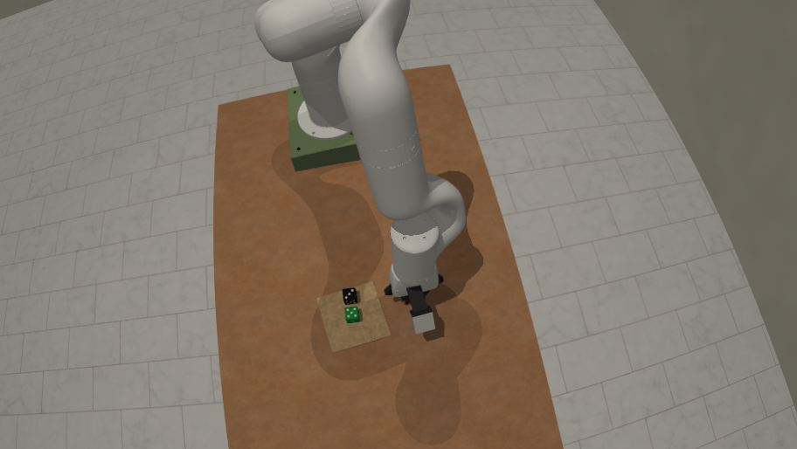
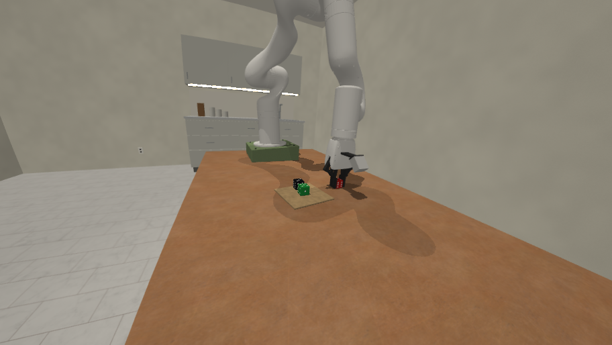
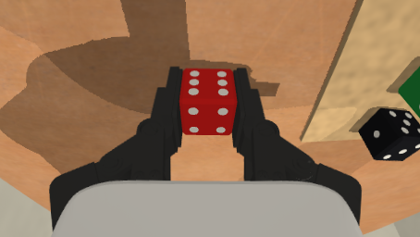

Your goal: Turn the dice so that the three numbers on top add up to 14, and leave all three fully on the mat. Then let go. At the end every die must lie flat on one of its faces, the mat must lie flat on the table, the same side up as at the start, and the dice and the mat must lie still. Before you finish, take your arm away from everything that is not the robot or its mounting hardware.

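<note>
Right now my hand is 10 mm above the red die. Also, from my hand: black die 40 mm behind, 140 mm to the right; then green die 10 mm ahead, 150 mm to the right; then tan square mat 10 mm ahead, 150 mm to the right, 20 mm below.
</note>
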